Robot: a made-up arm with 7 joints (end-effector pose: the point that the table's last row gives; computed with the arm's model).
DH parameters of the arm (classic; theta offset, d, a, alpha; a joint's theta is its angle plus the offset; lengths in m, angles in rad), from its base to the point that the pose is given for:
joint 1: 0 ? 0 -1.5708
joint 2: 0 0 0 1.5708
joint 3: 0 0.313 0.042 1.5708
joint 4: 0 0 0.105 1.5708
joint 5: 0 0.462 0 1.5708
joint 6: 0 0 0.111 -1.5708
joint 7: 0 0.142 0 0
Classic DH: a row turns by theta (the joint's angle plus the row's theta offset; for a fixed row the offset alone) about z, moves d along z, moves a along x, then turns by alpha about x.
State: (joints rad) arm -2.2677 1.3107 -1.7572 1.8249 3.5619 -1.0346 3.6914
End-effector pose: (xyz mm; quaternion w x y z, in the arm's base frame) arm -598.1 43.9 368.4 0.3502 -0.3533 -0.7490 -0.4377
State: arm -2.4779 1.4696 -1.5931 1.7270 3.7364 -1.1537 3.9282
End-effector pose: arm -557.8 151.8 204.0 0.2108 -0.5562 -0.6887 -0.4146
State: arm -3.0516 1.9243 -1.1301 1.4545 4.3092 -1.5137 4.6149
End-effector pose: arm -222.7 288.7 -130.4 0.1951 0.9063 0.0444 0.3722
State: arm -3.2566 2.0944 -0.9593 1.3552 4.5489 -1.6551 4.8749
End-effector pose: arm -84.1 257.0 -191.0 0.3047 0.8376 -0.2878 0.3503
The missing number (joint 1, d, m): 0.257
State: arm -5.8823 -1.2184 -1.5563 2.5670 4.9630 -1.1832 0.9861
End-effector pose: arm -530.9 -376.8 672.0 0.5335 -0.0302 -0.0432 0.8442
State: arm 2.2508 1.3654 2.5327 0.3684 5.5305 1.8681 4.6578
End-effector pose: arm -41.2 -294.7 327.6 0.0808 -0.9619 -0.2433 0.0947
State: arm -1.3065 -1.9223 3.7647 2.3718 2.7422 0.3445 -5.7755
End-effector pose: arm -396.9 541.7 -371.0 0.0317 0.5322 -0.7064 -0.4656
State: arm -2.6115 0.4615 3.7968 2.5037 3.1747 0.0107 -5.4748
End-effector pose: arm -185.6 181.3 1112.6 0.5560 -0.1523 0.1033 0.8106
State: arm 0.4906 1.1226 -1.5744 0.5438 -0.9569 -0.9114 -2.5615
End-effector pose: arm 293.3 -364.7 137.1 0.1815 -0.0227 0.9230 -0.3384
